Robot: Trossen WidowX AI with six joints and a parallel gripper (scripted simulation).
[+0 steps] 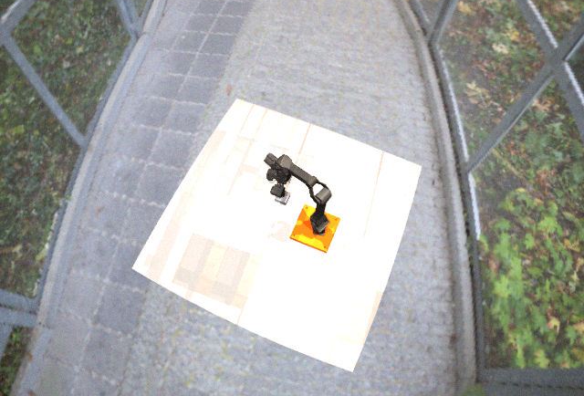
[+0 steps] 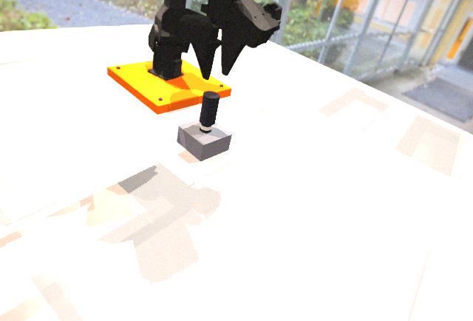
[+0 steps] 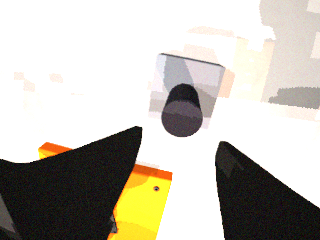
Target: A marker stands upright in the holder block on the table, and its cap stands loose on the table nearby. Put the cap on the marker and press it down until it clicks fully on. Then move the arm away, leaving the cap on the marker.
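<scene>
My gripper tip is now 6 cm above the marker cap.
</scene>
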